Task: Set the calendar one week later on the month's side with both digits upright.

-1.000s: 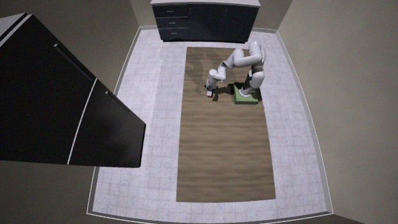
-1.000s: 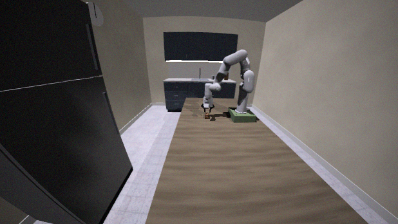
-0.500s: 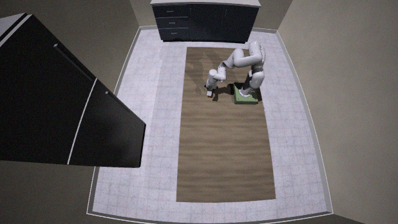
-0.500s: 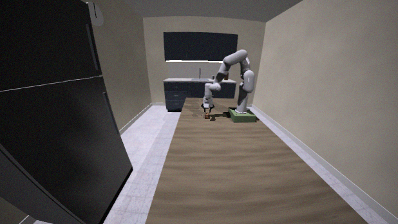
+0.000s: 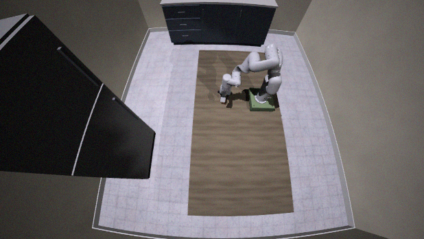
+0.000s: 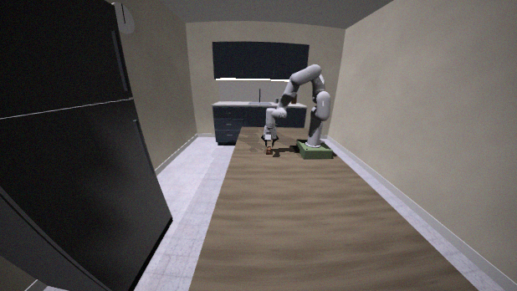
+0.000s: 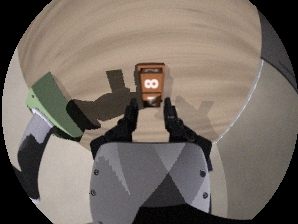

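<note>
My hand is 4 cm above the calendar cube. The rest, counted from my hand: calendar tray (2 cm to the left, 6 cm below).
</note>
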